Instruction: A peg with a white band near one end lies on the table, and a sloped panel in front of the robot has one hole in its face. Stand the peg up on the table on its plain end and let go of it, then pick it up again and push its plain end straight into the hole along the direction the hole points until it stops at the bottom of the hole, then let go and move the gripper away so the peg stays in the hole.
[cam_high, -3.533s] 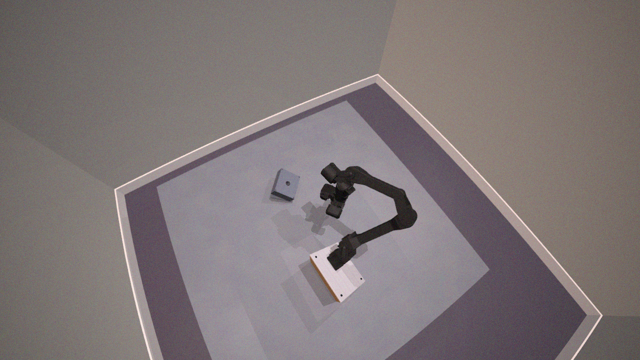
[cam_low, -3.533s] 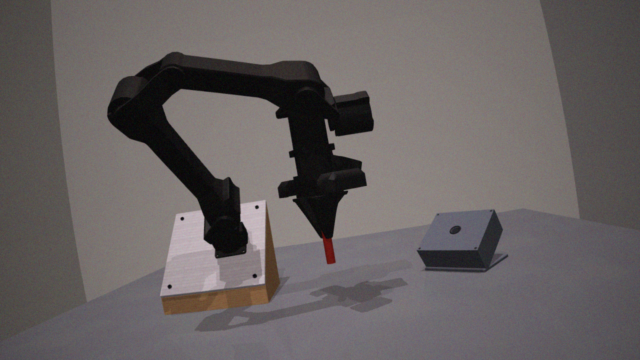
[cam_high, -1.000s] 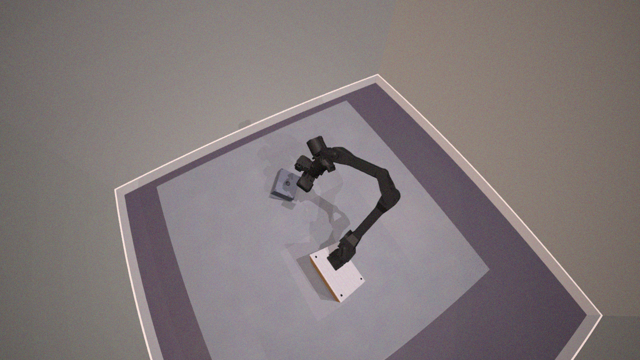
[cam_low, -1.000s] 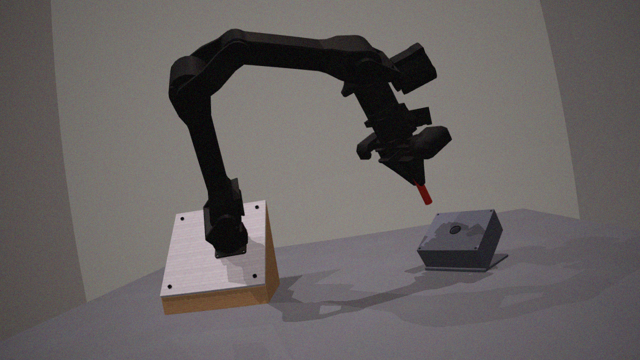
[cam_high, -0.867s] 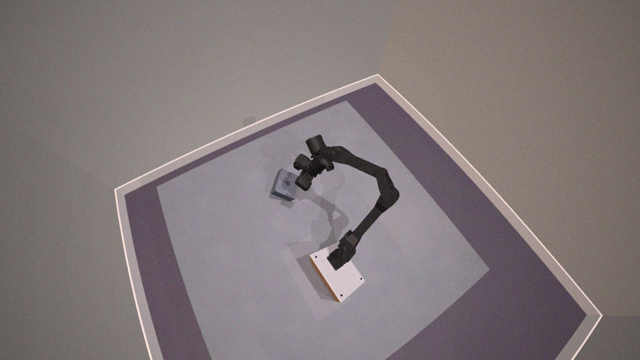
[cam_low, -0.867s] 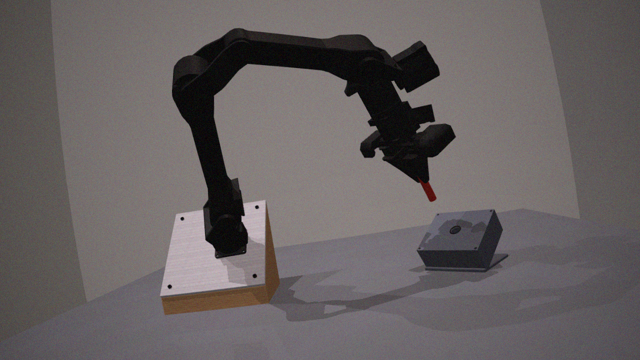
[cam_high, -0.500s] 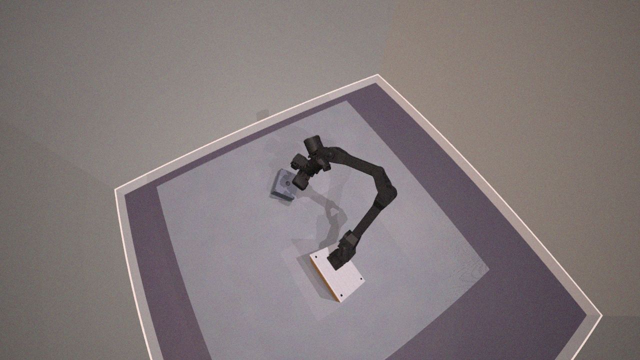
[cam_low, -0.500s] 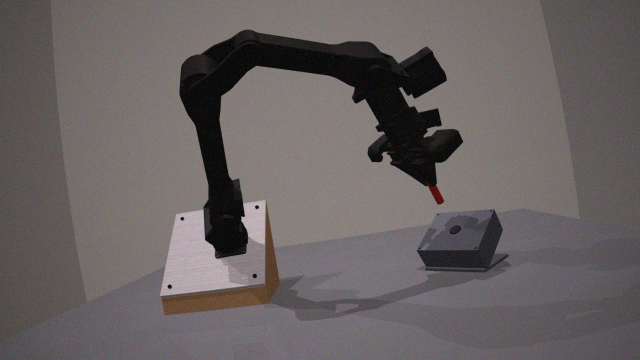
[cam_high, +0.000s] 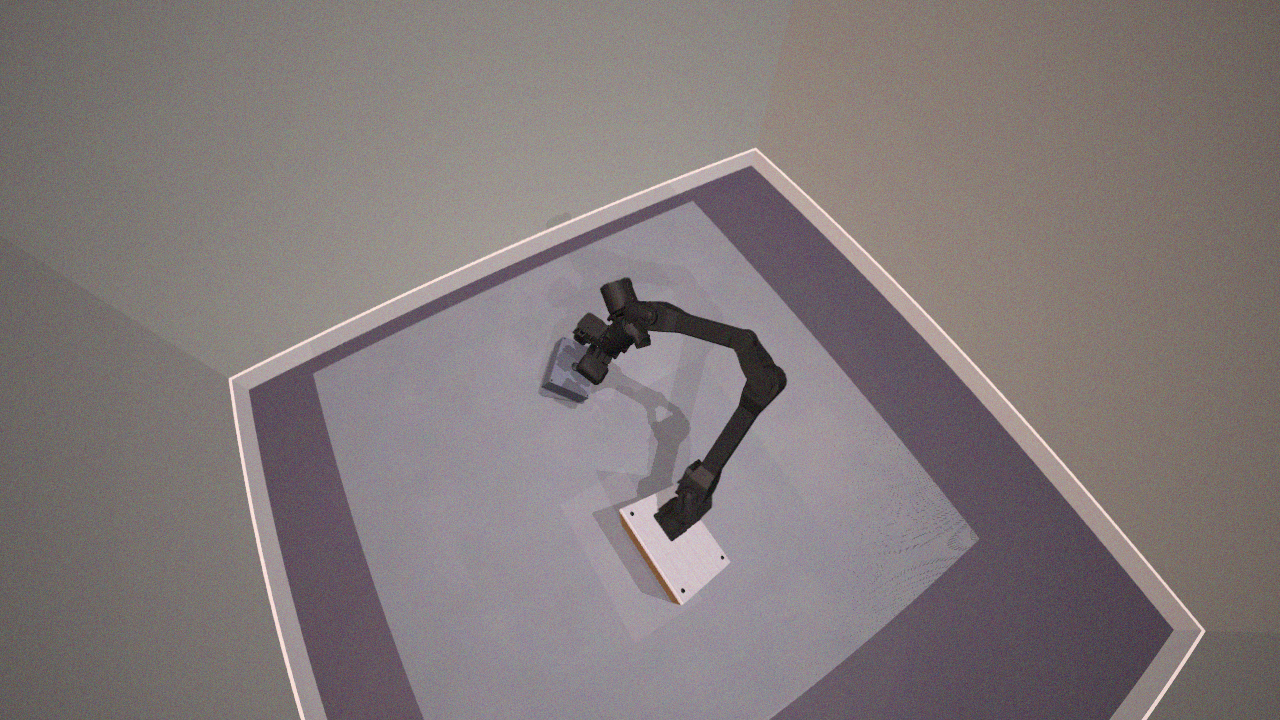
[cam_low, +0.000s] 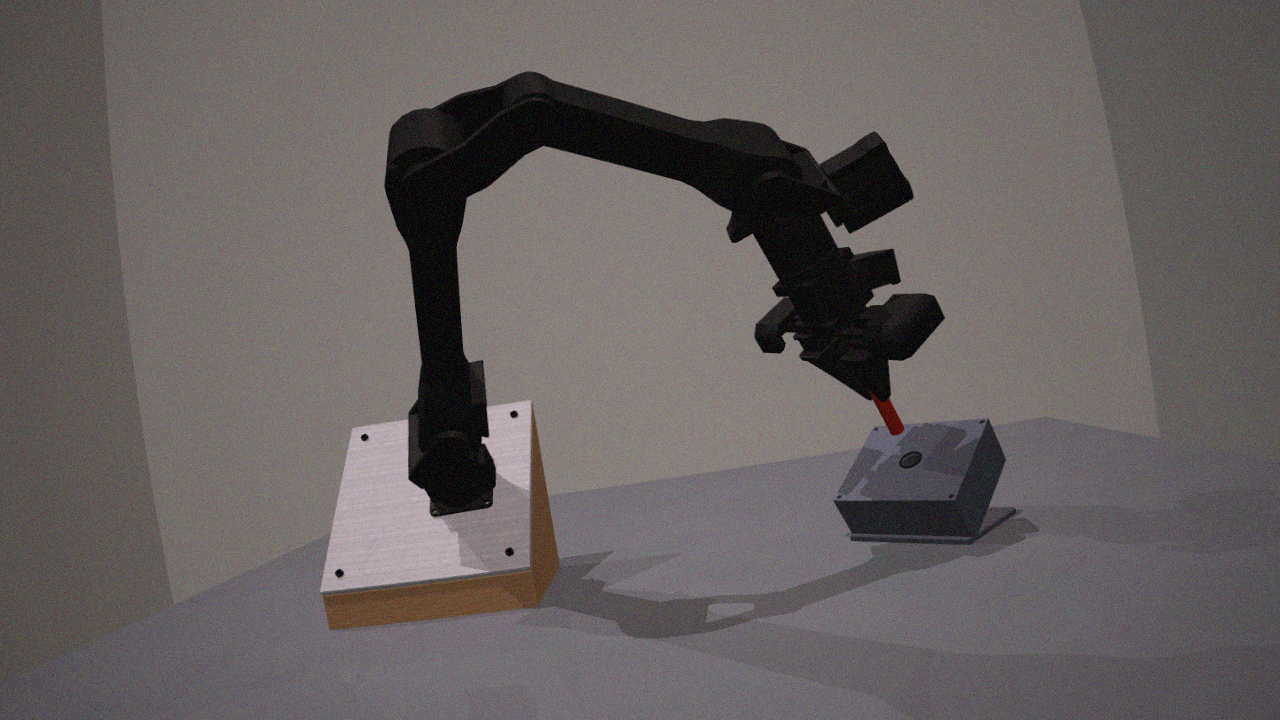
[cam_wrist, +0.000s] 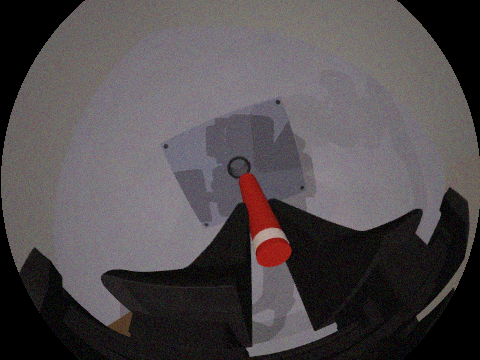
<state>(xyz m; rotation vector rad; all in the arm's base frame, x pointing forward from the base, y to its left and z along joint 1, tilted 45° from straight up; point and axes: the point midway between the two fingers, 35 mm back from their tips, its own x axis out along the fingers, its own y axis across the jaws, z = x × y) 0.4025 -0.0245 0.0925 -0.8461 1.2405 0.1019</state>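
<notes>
Right now the grey sloped panel is 40 mm ahead of my gripper tip, 40 mm to the left of it and 90 mm below it. Round my gripper tip: red peg 10 mm behind, 10 mm to the right, 10 mm above.
</notes>
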